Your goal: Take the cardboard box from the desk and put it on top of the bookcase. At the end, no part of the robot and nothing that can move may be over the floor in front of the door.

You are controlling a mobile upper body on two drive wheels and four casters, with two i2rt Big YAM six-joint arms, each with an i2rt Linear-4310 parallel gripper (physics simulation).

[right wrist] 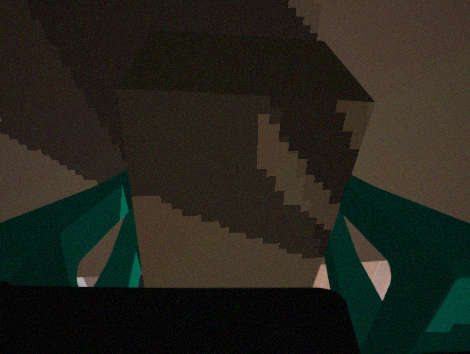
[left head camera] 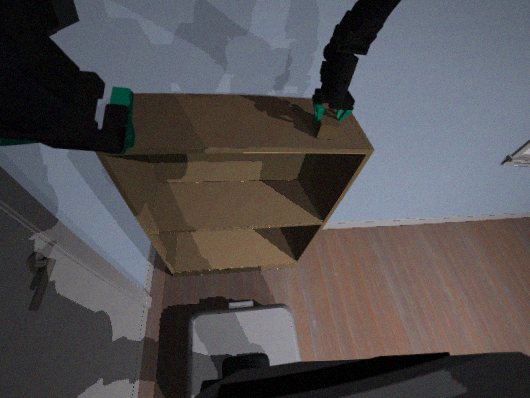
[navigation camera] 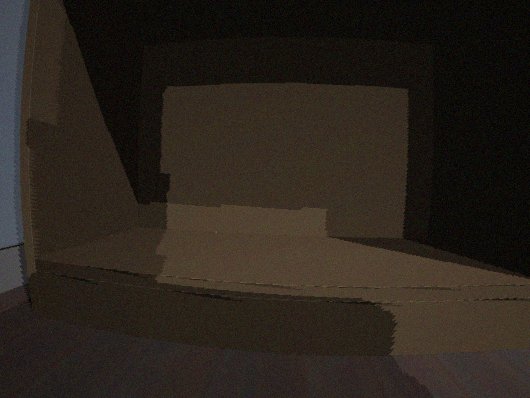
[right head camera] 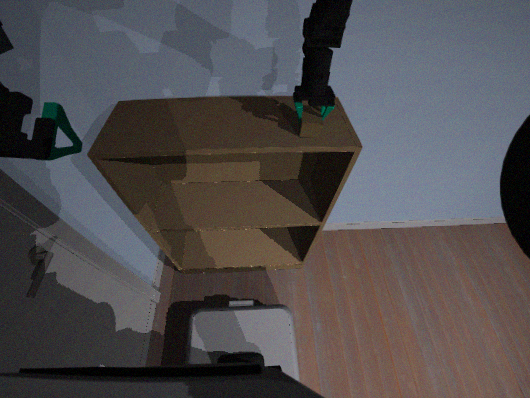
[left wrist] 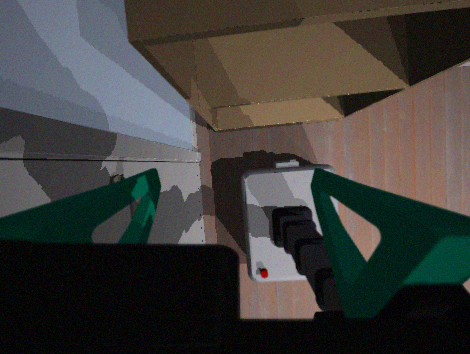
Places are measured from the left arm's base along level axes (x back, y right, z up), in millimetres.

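Pixels of known places: left gripper, fingertip midpoint: (left head camera: 95, 138) (right head camera: 51, 146) (left wrist: 235, 177); right gripper, fingertip midpoint: (right wrist: 234, 176) (left head camera: 325, 124) (right head camera: 309, 122).
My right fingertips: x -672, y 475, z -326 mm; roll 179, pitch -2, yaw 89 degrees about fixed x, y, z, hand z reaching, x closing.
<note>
Behind a point stands the place of what it marks.
The brown cardboard box (left head camera: 331, 131) @[x -626, y 477, z -318 mm] (right head camera: 311, 129) @[x -627, y 470, z -319 mm] (right wrist: 200, 150) @[x -702, y 466, z -298 mm] stands upright between the fingers of my right gripper (left head camera: 330, 120) @[x -672, y 475, z -326 mm] (right head camera: 312, 117) @[x -672, y 475, z -326 mm], which is shut on it. Box and gripper are over the right part of the top of the wooden bookcase (left head camera: 170, 120) @[x -704, y 7, z -350 mm] (right head camera: 165, 122) @[x -714, y 28, z -350 mm] (left wrist: 280, 60) (right wrist: 420, 130) @[x -674, y 556, z -350 mm] (navigation camera: 280, 160) @[x -848, y 220, z -1128 mm]. The box's lower end is at or very close above that top; contact is hard to tell. My left gripper (left wrist: 235, 177) @[x -354, y -1, z -128 mm] is open and empty. Its green finger (left head camera: 121, 95) (right head camera: 78, 147) is near the bookcase's left end in the head views. The desk does not show.
A door (left head camera: 30, 320) @[x -210, y -312, z -541 mm] with a handle (left head camera: 41, 265) @[x -324, y -286, z -480 mm] (right head camera: 39, 262) @[x -318, y -303, z -499 mm] is at the lower left, beside the bookcase. My pale base (left head camera: 272, 330) @[x -196, y 366, z -1150 mm] (right head camera: 272, 330) @[x -198, y 378, z -1150 mm] (left wrist: 260, 190) @[x -209, y 68, z -1150 mm] stands on the wooden floor (left head camera: 400, 290) @[x -338, y 1356, z -1410 mm] (right head camera: 400, 300) @[x -323, y 1247, z -1409 mm] in front of the bookcase. A blue wall (left head camera: 430, 100) @[x -876, y 1024, z -312 mm] is behind it.
</note>
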